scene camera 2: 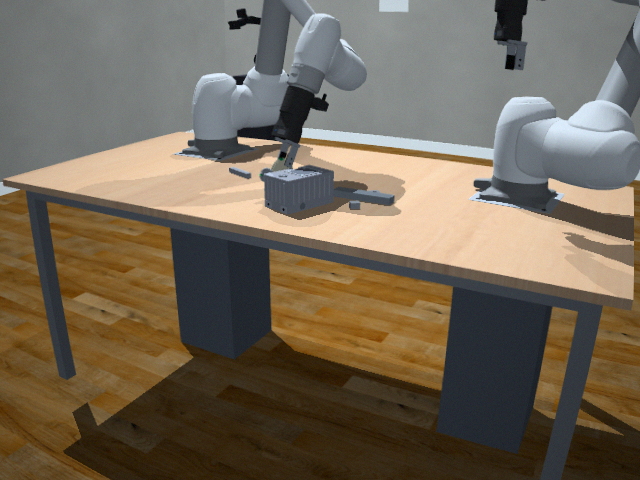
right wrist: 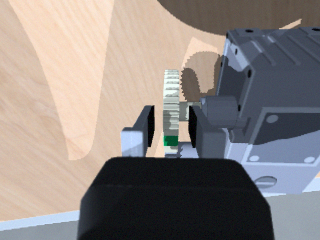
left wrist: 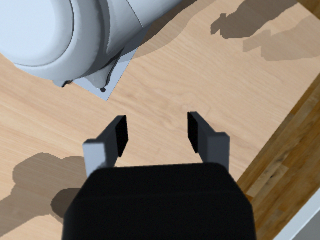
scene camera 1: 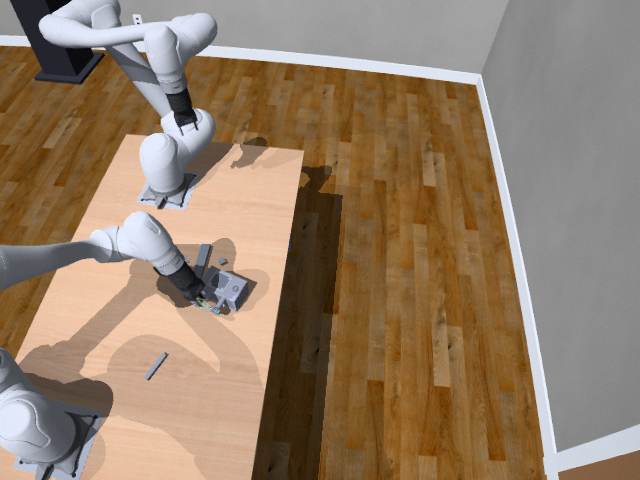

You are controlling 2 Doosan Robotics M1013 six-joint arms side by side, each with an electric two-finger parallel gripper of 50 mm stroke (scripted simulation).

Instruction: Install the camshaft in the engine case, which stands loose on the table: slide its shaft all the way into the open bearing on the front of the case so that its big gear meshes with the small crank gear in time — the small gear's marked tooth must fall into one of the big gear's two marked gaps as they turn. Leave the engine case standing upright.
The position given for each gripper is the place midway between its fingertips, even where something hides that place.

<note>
In view: the left gripper (left wrist: 157, 126), the right gripper (scene camera 2: 283, 165), a grey engine case (scene camera 2: 289, 191) and a camshaft (right wrist: 174, 111).
The grey engine case is seen too in scene camera 1 (scene camera 1: 219, 284). The right gripper is seen too in the right wrist view (right wrist: 171, 118). The left wrist view does not show the camshaft: it is out of frame.
</note>
